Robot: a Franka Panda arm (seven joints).
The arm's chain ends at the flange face. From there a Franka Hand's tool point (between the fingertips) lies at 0.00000 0.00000 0.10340 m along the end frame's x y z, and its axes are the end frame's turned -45 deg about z.
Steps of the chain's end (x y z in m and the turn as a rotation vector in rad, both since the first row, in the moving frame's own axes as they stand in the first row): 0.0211 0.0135 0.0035 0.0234 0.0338 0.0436; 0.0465 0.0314 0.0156 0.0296 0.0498 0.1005; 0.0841 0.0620 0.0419 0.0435 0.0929 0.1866; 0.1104 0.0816 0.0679 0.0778 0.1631 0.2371; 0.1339 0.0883 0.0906 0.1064 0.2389 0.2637; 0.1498 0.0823 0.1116 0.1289 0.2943 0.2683
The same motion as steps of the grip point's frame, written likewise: 0.0095 0.0253 0.0034 -0.0074 0.0404 0.0436; 0.0164 0.0568 0.0154 -0.0143 0.0561 0.1005; 0.0252 0.1078 0.0414 -0.0349 0.0964 0.1866; 0.0370 0.1440 0.0662 -0.0603 0.1703 0.2371; 0.0557 0.1699 0.0871 -0.0937 0.2442 0.2637; 0.0762 0.1800 0.1063 -0.1170 0.2992 0.2683
